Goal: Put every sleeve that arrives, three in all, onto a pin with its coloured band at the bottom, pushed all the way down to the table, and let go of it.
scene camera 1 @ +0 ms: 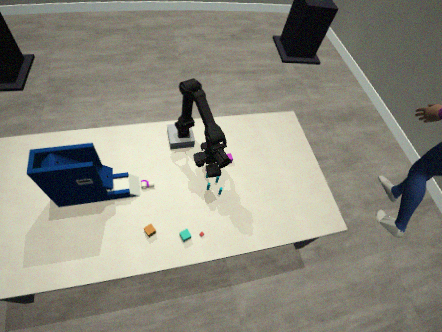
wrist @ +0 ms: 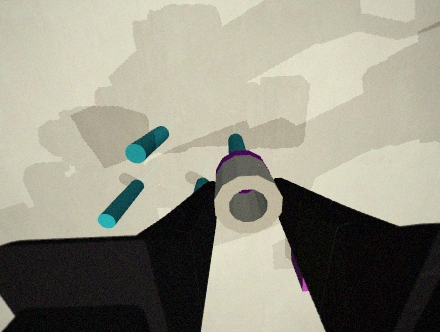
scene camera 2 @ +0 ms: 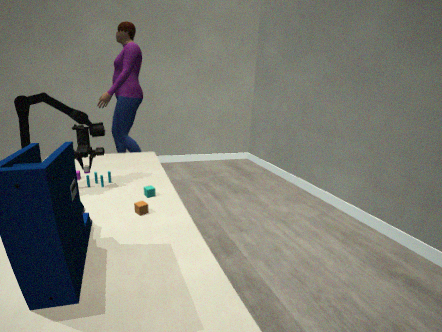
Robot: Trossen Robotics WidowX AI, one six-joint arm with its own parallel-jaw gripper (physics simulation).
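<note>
My gripper [scene camera 1: 214,174] [scene camera 2: 87,168] [wrist: 244,187] is shut on a pale grey sleeve [scene camera 2: 87,170] [wrist: 239,170], held upright above the table with its purple band at the lower end. Several thin teal pins [scene camera 1: 220,191] [scene camera 2: 102,181] [wrist: 121,204] stand on the table by the gripper. In the wrist view, one pin [wrist: 235,142] shows just beyond the sleeve's lower end, and another pin [wrist: 201,184] is partly hidden by the left finger. The pins that show carry no sleeve. A second sleeve [scene camera 1: 151,185] with a purple band lies at the chute's end.
A blue dispenser [scene camera 1: 75,185] [scene camera 2: 30,240] stands at the left in scene camera 1, its chute facing the pins. A magenta cube [scene camera 1: 230,157] [scene camera 2: 78,175] [wrist: 305,285] is near the gripper. An orange cube [scene camera 1: 150,230] [scene camera 2: 141,208], a teal cube [scene camera 1: 185,235] [scene camera 2: 149,191] and a small red cube [scene camera 1: 202,234] lie apart. A person [scene camera 2: 129,75] stands beyond the table.
</note>
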